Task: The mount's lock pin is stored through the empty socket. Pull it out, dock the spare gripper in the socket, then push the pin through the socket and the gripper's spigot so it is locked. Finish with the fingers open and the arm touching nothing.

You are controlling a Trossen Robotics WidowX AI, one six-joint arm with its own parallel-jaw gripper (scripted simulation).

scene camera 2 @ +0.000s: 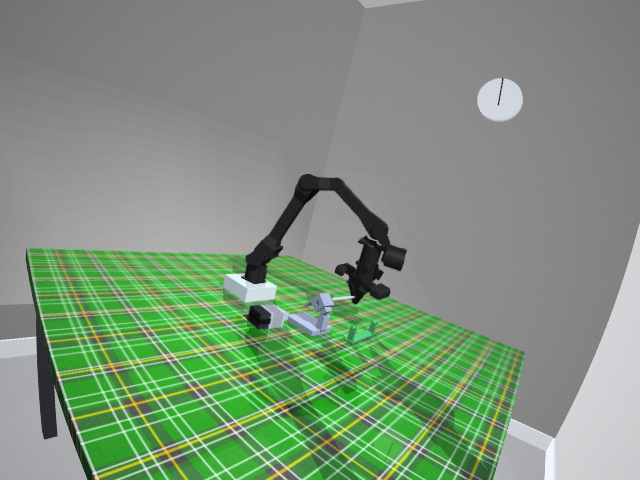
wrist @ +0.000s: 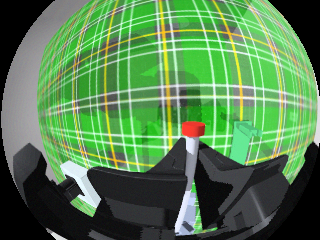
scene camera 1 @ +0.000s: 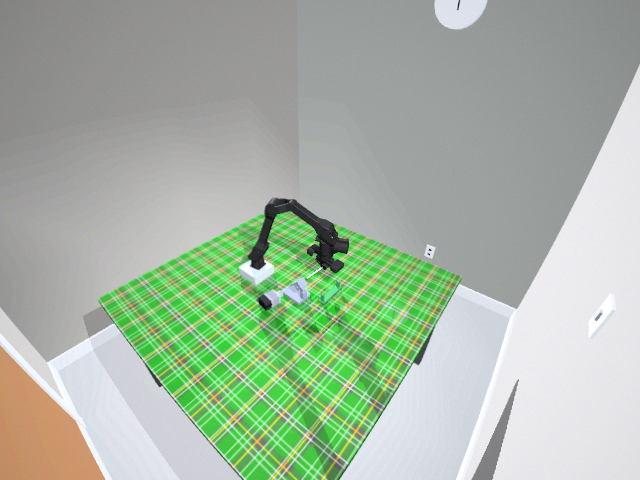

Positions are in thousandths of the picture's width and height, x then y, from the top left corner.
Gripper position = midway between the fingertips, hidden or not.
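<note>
A spare gripper (scene camera 2: 416,659), a socket (scene camera 2: 504,632) and a green stand (wrist: 761,548) are in the scene. The wrist view does not show the spare gripper, which is hidden there by the gripper. The gripper (scene camera 2: 554,632) carries a lock pin (wrist: 605,544), and the wrist view shows the gripper (wrist: 583,594) too.
</note>
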